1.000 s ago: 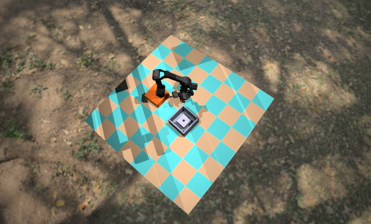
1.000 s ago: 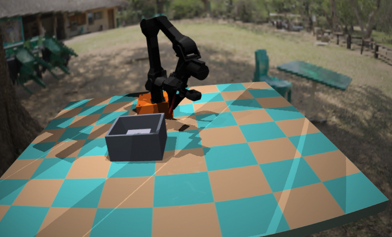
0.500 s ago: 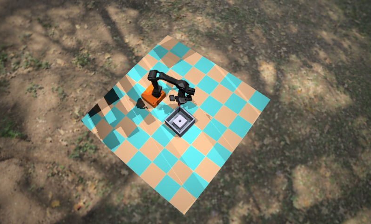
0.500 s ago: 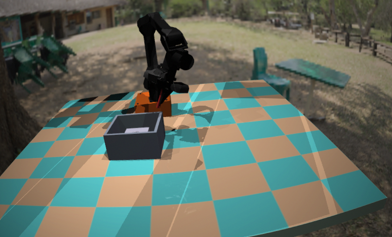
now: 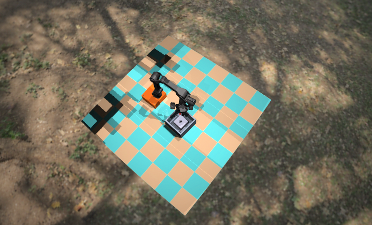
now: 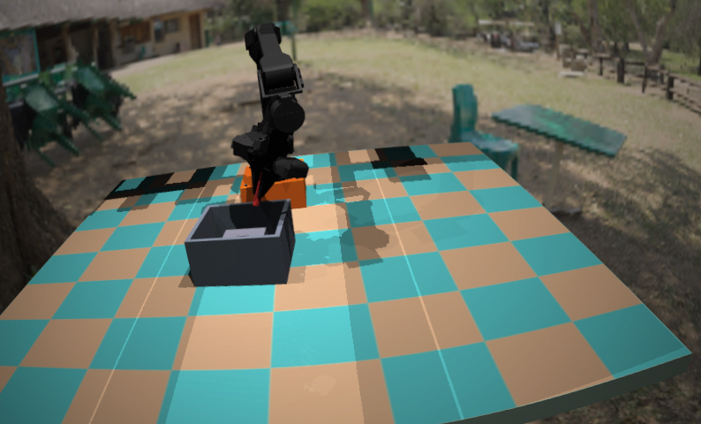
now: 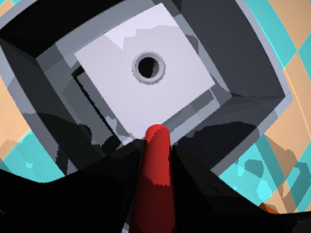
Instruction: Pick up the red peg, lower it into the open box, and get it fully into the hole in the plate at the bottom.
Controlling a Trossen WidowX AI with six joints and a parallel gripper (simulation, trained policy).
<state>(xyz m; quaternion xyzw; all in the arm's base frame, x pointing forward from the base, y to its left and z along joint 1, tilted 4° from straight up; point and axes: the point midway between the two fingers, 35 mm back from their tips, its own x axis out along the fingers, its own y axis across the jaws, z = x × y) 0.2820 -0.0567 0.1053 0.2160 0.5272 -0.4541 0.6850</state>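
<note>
Right now my gripper tip is 20 mm below the red peg and 10 mm to the right of it. Round my gripper tip: dark box: 100 mm below, 50 mm to the right, 30 mm ahead; plate: 90 mm below, 50 mm to the right, 30 mm ahead.
</note>
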